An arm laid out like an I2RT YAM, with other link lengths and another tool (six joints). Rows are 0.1 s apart.
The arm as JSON. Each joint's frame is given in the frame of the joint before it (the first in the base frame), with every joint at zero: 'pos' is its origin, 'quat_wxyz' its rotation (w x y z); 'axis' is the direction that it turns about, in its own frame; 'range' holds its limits. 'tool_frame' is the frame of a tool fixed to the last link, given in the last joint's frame.
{
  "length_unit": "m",
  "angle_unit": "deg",
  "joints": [
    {
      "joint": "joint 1",
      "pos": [
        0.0,
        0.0,
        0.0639
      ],
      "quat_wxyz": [
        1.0,
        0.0,
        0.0,
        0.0
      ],
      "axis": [
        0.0,
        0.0,
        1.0
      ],
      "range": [
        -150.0,
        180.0
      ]
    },
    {
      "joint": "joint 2",
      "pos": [
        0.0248,
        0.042,
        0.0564
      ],
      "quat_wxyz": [
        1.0,
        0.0,
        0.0,
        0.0
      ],
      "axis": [
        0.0,
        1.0,
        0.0
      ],
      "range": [
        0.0,
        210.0
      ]
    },
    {
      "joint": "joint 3",
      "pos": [
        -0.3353,
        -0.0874,
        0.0
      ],
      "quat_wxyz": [
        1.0,
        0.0,
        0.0,
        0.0
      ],
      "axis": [
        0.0,
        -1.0,
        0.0
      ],
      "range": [
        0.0,
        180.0
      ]
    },
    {
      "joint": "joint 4",
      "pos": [
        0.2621,
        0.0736,
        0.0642
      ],
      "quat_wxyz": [
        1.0,
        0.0,
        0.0,
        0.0
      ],
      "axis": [
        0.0,
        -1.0,
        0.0
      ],
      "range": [
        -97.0,
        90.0
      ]
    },
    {
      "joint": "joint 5",
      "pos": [
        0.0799,
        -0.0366,
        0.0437
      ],
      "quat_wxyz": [
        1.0,
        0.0,
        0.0,
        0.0
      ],
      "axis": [
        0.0,
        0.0,
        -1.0
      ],
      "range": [
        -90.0,
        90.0
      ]
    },
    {
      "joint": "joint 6",
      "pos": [
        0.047,
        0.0,
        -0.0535
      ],
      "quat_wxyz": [
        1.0,
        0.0,
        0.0,
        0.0
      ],
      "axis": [
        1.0,
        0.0,
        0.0
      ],
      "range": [
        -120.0,
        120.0
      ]
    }
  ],
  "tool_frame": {
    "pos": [
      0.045,
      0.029,
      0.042
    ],
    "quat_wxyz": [
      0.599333,
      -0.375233,
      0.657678,
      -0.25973
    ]
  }
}
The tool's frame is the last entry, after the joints.
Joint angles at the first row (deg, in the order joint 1, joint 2, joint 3, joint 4, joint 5, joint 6):
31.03, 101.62, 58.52, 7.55, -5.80, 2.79
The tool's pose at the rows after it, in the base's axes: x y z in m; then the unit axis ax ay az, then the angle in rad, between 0 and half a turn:
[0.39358 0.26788 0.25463 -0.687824 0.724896 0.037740 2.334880]
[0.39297 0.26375 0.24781 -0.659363 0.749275 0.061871 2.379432]
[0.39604 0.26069 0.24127 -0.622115 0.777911 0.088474 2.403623]
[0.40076 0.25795 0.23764 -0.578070 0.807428 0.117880 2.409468]
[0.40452 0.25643 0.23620 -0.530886 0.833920 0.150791 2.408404]
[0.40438 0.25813 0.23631 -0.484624 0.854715 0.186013 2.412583]
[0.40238 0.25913 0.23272 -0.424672 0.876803 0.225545 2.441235]
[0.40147 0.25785 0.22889 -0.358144 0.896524 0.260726 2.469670]
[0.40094 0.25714 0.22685 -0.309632 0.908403 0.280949 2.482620]
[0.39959 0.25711 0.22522 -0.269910 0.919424 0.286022 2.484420]
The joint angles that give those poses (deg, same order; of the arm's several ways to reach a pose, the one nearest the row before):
31.03, 99.37, 58.54, 4.03, -5.85, 4.19
31.03, 99.37, 58.54, 1.06, -5.87, 8.36
31.05, 99.94, 58.52, -0.12, -5.91, 13.85
31.09, 100.51, 58.52, -0.16, -6.09, 20.27
31.35, 100.88, 58.52, 0.21, -6.46, 27.20
32.21, 100.88, 58.54, 0.23, -6.87, 34.30
33.26, 100.88, 58.54, -0.73, -7.35, 42.96
34.06, 100.88, 58.54, -1.43, -7.60, 51.90
34.74, 100.88, 58.54, -1.50, -7.18, 58.24
35.68, 100.88, 58.52, -1.52, -5.30, 63.22

